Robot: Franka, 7 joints.
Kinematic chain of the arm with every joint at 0, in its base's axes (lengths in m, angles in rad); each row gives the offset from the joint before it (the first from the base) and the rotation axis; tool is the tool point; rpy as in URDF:
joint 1: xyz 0 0 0.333 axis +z
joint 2: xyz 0 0 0 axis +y
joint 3: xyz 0 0 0.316 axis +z
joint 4: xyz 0.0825 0 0 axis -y
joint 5: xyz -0.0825 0 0.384 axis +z
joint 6: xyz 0 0 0 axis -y
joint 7: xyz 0.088 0 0 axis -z
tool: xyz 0 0 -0.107 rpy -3.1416 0 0
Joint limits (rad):
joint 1: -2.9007..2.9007
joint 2: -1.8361..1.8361
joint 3: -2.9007..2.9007
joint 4: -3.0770..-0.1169
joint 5: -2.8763..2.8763
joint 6: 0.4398..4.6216
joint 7: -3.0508..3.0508
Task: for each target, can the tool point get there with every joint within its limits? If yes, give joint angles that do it. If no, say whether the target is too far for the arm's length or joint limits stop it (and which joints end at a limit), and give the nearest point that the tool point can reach.
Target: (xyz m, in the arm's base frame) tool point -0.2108 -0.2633 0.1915
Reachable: yes | joints -2.1193 -0.0067 -0.2264 -2.7912 1.4675 2.2089 2.1059
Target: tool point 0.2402 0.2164 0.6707
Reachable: yes | joints -1.0002 -1.4880 1.0541 -2.3034 1.7056 3.7260 2.5154
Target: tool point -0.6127 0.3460 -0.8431
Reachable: no: too far | nearest point -0.4239 0.2394 -0.3202 | short by 0.566 m
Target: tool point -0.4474 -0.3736 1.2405
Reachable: no: too far | nearest point -0.3559 -0.2972 1.0548 | short by 0.221 m
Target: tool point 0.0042 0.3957 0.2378
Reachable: yes | joints -0.0507 1.2447 1.1212 -2.5147 1.1455 1.5992 -1.1526
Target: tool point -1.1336 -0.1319 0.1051
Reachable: no: too far | nearest point -0.8356 -0.0972 0.1650 | short by 0.306 m
